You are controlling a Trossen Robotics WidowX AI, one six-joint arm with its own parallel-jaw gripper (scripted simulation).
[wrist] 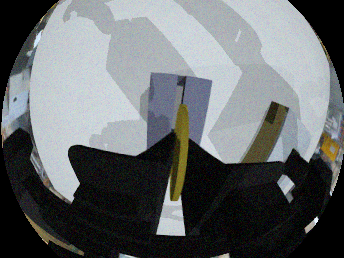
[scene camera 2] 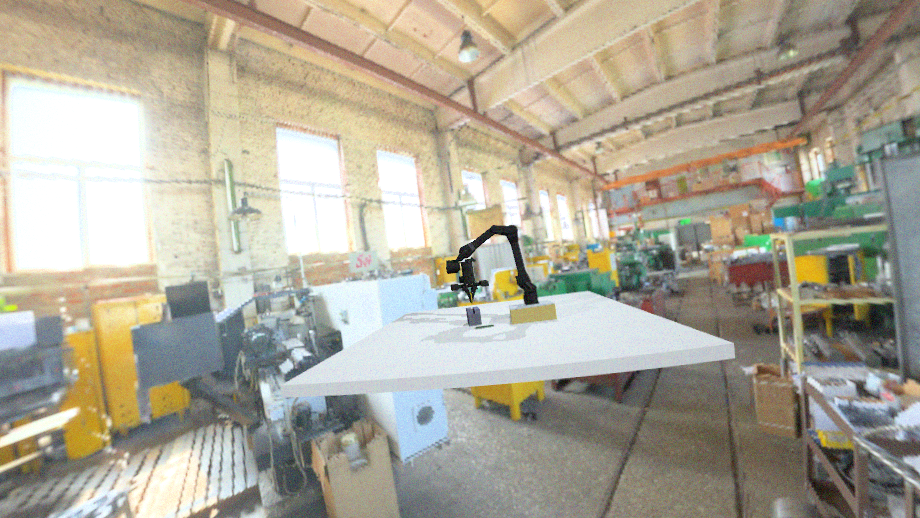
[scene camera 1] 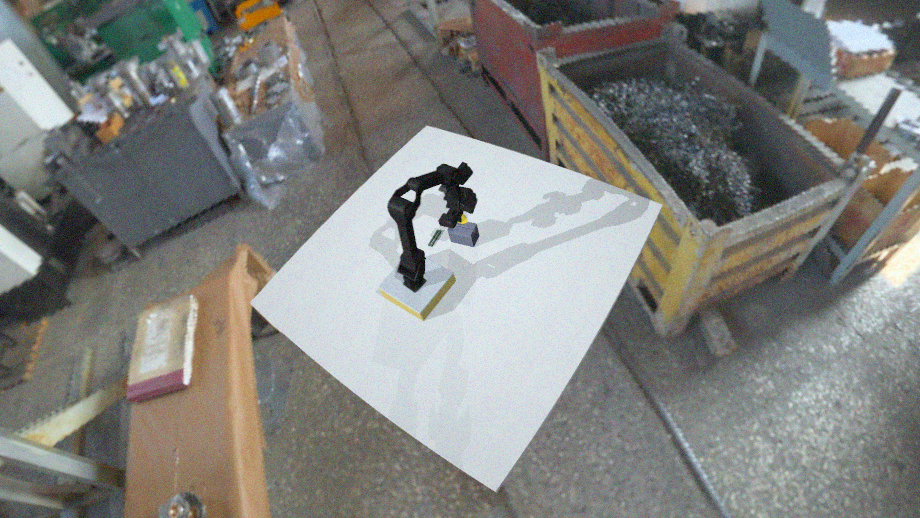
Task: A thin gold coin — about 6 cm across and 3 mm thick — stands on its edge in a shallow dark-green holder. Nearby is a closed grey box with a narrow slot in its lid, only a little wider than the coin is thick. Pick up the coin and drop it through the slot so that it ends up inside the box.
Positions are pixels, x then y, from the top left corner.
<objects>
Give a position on a gold coin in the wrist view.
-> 179, 165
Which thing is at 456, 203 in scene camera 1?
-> My gripper.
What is my gripper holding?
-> A gold coin.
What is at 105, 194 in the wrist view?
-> My gripper.
</objects>
